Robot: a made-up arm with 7 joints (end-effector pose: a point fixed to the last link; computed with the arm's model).
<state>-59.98 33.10 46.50 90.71 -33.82 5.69 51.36</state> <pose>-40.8 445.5 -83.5 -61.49 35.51 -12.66</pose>
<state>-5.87 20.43 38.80 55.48 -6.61 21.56 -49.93</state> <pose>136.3 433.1 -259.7 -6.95 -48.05 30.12</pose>
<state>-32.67 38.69 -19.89 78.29 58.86 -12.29 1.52</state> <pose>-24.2 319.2 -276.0 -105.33 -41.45 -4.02</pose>
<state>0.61 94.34 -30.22 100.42 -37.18 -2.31 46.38</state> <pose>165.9 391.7 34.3 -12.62 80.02 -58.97</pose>
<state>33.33 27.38 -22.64 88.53 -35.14 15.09 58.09</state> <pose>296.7 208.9 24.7 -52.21 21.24 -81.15</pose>
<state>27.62 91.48 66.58 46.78 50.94 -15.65 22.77</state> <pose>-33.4 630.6 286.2 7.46 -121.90 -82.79</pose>
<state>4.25 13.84 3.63 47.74 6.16 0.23 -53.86</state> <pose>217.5 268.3 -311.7 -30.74 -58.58 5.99</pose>
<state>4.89 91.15 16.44 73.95 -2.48 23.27 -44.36</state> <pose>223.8 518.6 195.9 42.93 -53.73 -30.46</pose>
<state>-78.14 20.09 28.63 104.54 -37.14 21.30 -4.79</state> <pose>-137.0 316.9 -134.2 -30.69 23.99 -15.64</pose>
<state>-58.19 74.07 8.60 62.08 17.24 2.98 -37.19</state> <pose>21.9 558.5 -139.0 -11.14 -1.67 -24.26</pose>
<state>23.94 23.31 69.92 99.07 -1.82 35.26 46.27</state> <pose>79.9 460.1 40.6 -64.68 -91.35 -39.90</pose>
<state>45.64 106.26 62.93 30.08 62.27 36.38 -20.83</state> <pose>-165.0 627.6 349.7 -36.01 -162.31 -10.92</pose>
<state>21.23 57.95 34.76 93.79 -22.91 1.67 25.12</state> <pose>157.0 449.3 163.4 -0.81 -41.70 -61.78</pose>
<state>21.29 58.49 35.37 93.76 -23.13 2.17 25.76</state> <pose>154.0 450.3 167.4 -0.58 -41.53 -61.01</pose>
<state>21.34 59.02 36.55 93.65 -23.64 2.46 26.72</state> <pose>149.1 452.4 172.3 -0.11 -41.37 -59.96</pose>
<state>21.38 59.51 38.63 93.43 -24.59 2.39 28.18</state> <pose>141.3 456.0 178.2 0.72 -41.23 -58.51</pose>
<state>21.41 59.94 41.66 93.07 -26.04 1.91 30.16</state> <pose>130.3 461.2 184.9 1.86 -41.12 -56.56</pose>
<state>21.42 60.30 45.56 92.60 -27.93 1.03 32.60</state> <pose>116.0 467.5 191.7 3.19 -41.03 -54.13</pose>
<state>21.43 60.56 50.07 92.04 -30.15 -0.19 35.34</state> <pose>99.2 474.2 197.8 4.48 -40.98 -51.29</pose>
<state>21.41 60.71 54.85 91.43 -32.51 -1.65 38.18</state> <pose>81.2 480.9 202.2 5.55 -40.94 -48.23</pose>
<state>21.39 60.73 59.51 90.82 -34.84 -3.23 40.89</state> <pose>63.4 486.8 204.6 6.27 -40.92 -45.17</pose>
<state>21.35 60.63 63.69 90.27 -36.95 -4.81 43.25</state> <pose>47.5 491.7 204.9 6.67 -40.87 -42.40</pose>
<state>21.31 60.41 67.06 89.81 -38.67 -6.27 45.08</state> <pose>34.9 495.5 203.6 6.81 -40.81 -40.18</pose>
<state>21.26 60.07 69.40 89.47 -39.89 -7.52 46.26</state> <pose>26.6 498.3 201.2 6.80 -40.69 -38.71</pose>
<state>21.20 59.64 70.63 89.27 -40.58 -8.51 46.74</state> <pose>22.7 500.2 198.3 6.79 -40.51 -38.06</pose>
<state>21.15 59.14 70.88 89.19 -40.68 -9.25 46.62</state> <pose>22.8 501.4 195.1 6.81 -40.38 -38.23</pose>
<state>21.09 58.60 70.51 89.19 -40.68 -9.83 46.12</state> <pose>25.5 501.9 191.9 6.89 -40.12 -38.72</pose>
